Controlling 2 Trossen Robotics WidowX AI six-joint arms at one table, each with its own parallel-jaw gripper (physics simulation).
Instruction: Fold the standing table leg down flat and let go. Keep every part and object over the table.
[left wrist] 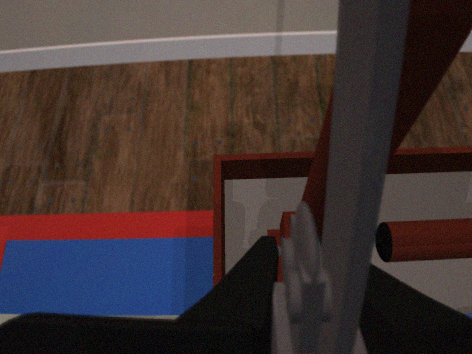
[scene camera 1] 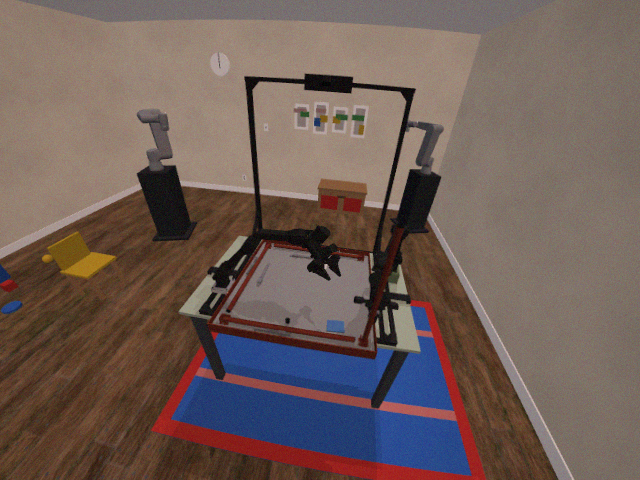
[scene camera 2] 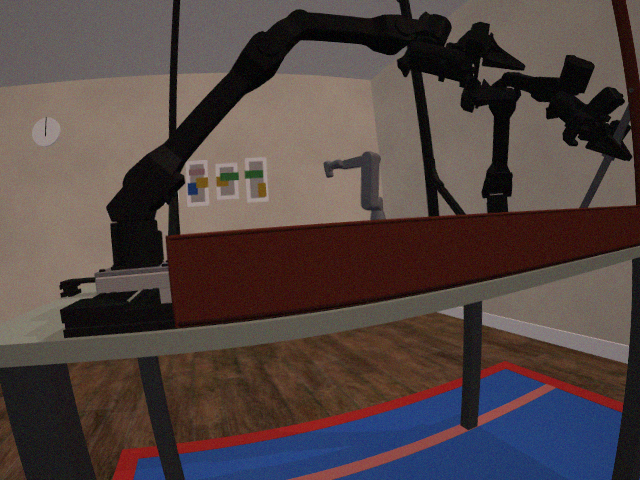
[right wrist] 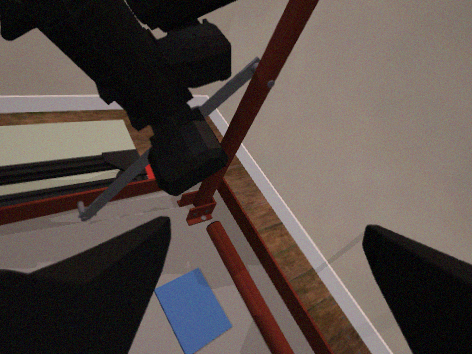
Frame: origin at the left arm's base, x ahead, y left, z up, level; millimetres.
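Seen in the pictures: left gripper, fingertip midpoint: (scene camera 1: 373,323) (scene camera 2: 628,159); right gripper, fingertip midpoint: (scene camera 1: 335,278) (scene camera 2: 519,84) (right wrist: 267,231); right arm's base, link origin: (scene camera 1: 223,283) (scene camera 2: 137,266).
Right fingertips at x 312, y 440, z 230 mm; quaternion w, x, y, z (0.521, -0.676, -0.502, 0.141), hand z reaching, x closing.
Offsets run from my right fingertips to a thing's top centre. "spot": to the spot under its first point. Level surfaces: height alone.
The dark red standing leg (scene camera 1: 371,315) (scene camera 2: 627,46) (left wrist: 425,60) (right wrist: 250,110) rises steeply from its bracket at the near right corner of the upturned tabletop (scene camera 1: 289,339). Its grey folding brace (scene camera 2: 599,178) (left wrist: 367,125) (right wrist: 117,185) runs slanting from the leg down to the frame. My left gripper (scene camera 2: 616,147) (left wrist: 292,250) is shut on the brace near its middle joint, with a finger on each side; the leg and arm partly hide it in scene camera 1. My right gripper (scene camera 1: 333,273) (right wrist: 267,231) is open and empty, high above the tabletop.
Red legs (scene camera 1: 289,328) (left wrist: 430,240) (right wrist: 245,285) lie flat along the tabletop's sides. A blue square @(spot: dx -36, dy +52, dz -256 mm) (scene camera 1: 335,326) (right wrist: 194,310) and a small black piece @(dx +192, dy +84, dz -240 mm) (scene camera 1: 287,320) lie inside. A black overhead frame (scene camera 1: 328,83) stands behind. The pale work table @(dz -307 mm) (scene camera 1: 408,335) ends close beyond the red rim.
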